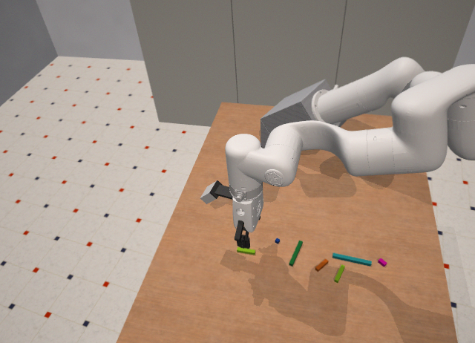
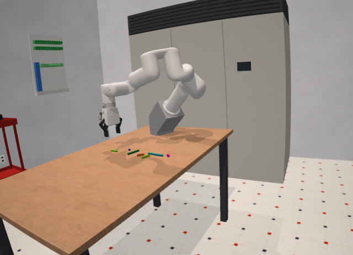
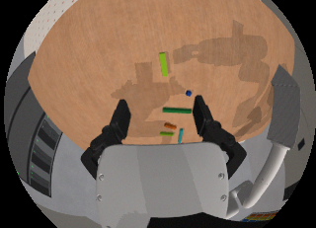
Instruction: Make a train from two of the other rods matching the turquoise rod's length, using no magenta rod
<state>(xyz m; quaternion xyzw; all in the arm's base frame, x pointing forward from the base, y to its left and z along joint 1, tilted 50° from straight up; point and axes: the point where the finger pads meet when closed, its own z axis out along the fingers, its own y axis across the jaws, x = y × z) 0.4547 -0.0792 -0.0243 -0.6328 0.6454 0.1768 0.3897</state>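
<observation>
My gripper is now 4 cm past the orange rod, 19 cm to the right of it and 11 cm above it. Also, from my hand: turquoise rod 9 cm behind, 26 cm to the left, 11 cm below; green rod 5 cm behind, 11 cm to the left, 11 cm below; small blue rod 7 cm behind, 5 cm to the left, 11 cm below.
</observation>
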